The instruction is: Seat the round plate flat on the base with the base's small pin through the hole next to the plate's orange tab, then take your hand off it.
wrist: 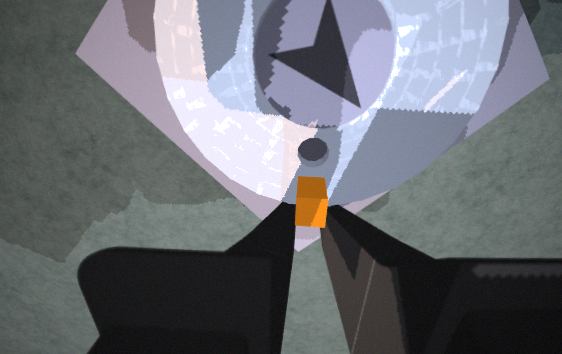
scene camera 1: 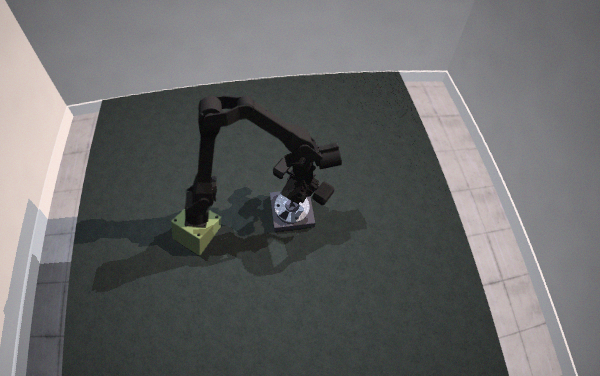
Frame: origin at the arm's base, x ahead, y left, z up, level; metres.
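Seen in the pictures: gripper, fingertip midpoint: (wrist: 306,208); arm's base at its link origin: (scene camera 1: 196,218).
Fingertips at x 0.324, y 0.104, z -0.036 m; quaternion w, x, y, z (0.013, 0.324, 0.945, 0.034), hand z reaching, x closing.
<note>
Pixels of each thing's middle, then the offset from my fingertips to it. "pt": a spot on its surface instead. Level surfaces: height alone.
- round silvery plate at the middle of its body: (wrist: 321,56) (scene camera 1: 292,205) 0.036 m back, 0.050 m right, 0.015 m up
- square lilac-grey base at a spot on its surface: (wrist: 115,60) (scene camera 1: 311,219) pt 0.022 m ahead, 0.092 m right, 0.001 m down
- dark round hole at a spot on its surface: (wrist: 312,149) pt 0.017 m back, 0.022 m right, 0.001 m down
- lilac hub at the middle of its body: (wrist: 315,61) (scene camera 1: 292,208) 0.036 m back, 0.048 m right, 0.004 m down
- dark green mat at its surface level: 0.025 m down
The round silvery plate (scene camera 1: 301,215) (wrist: 225,145) lies over the square lilac-grey base (scene camera 1: 309,222) (wrist: 115,60). In the wrist view its orange tab (wrist: 311,200) points toward my fingers, near one corner of the base. The dark round hole (wrist: 312,149) shows beside the tab; I cannot tell if the small pin stands in it. A lilac hub (wrist: 370,60) with a dark arrow-like mark fills the plate's middle. My gripper (scene camera 1: 295,199) (wrist: 306,208) is shut on the orange tab, one finger against each side. Whether the plate lies fully flat is hard to tell.
The arm stands on a yellow-green block (scene camera 1: 200,243) to the left of the base in the scene view. A dark green mat (scene camera 1: 350,300) lies under both, with pale floor tiles (scene camera 1: 470,185) at the right and walls around.
</note>
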